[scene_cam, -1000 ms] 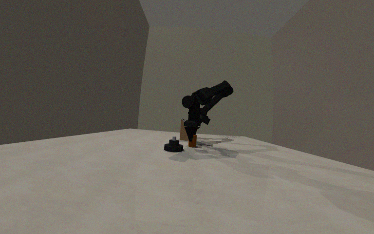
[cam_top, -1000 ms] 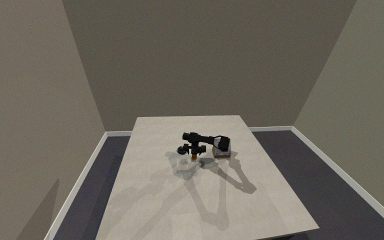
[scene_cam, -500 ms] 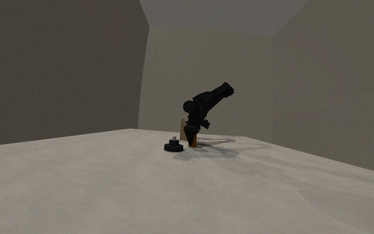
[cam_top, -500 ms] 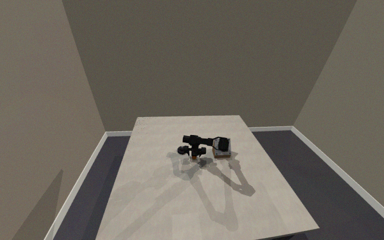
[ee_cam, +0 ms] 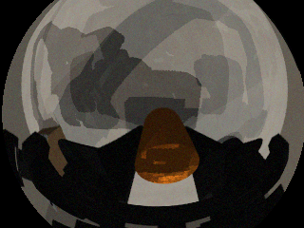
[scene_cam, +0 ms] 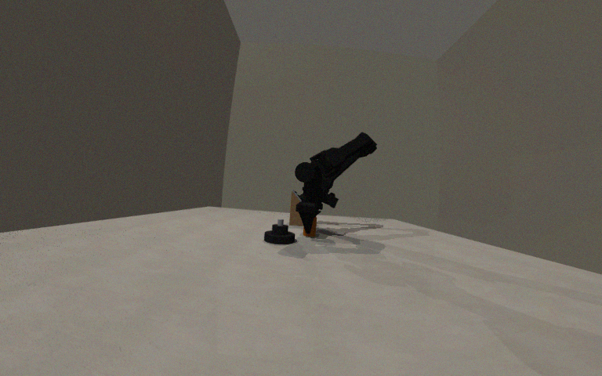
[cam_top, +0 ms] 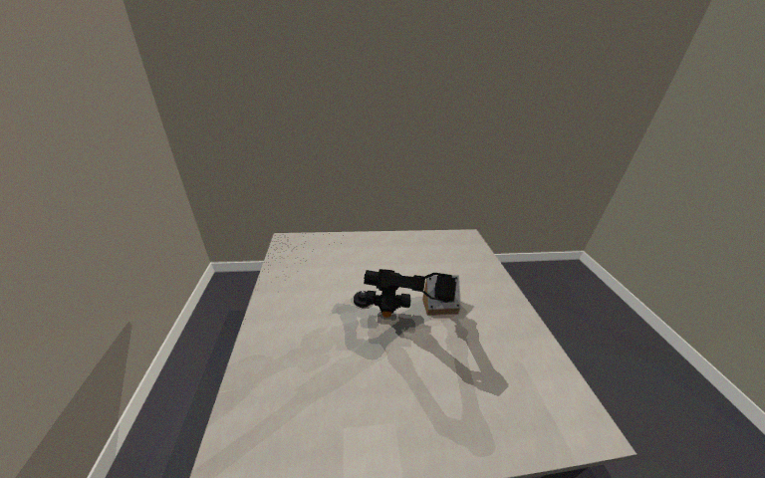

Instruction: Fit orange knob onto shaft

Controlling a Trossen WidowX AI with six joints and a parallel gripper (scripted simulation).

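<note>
Now: gripper tip 11 cm short of the black round pedestal, 8 cm to the left of it and 2 cm below it. Round my gripper tip: orange knob 3 cm above.
</note>
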